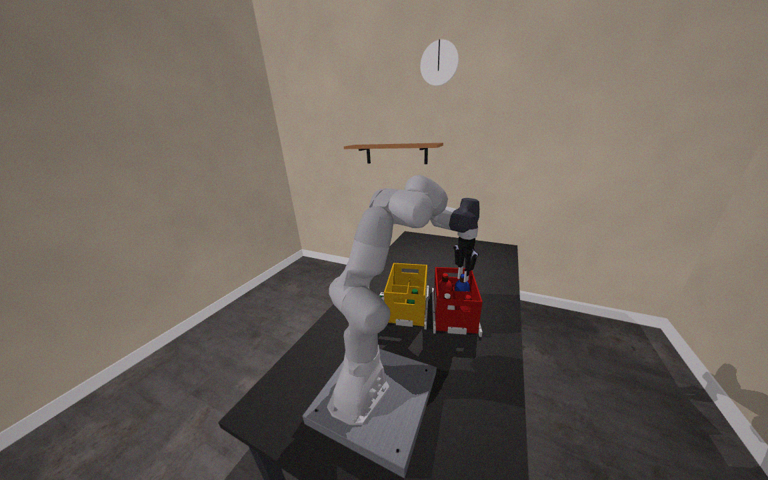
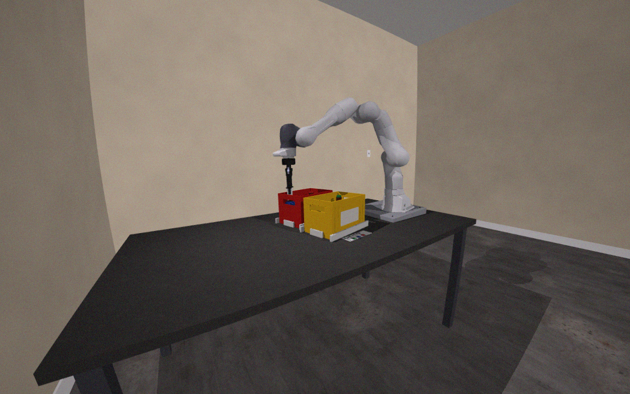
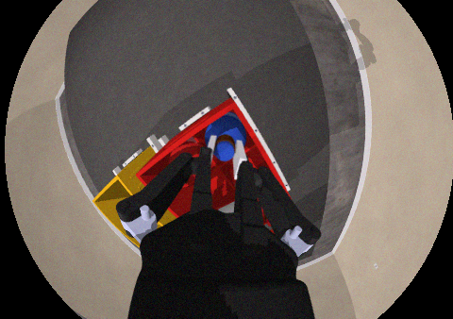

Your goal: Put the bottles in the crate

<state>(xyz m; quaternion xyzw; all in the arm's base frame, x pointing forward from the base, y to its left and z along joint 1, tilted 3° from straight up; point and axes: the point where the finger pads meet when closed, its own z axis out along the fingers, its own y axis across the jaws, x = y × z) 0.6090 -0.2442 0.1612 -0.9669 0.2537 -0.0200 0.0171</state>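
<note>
The blue-labelled bottle is 8 cm below my hand. From my hand the other things lie so: green-labelled bottle: 21 cm behind, 19 cm to the left, 8 cm below; white-capped bottle: 19 cm behind, 8 cm below, 4 cm to the left; red crate: 10 cm behind, 9 cm below, 2 cm to the left.
</note>
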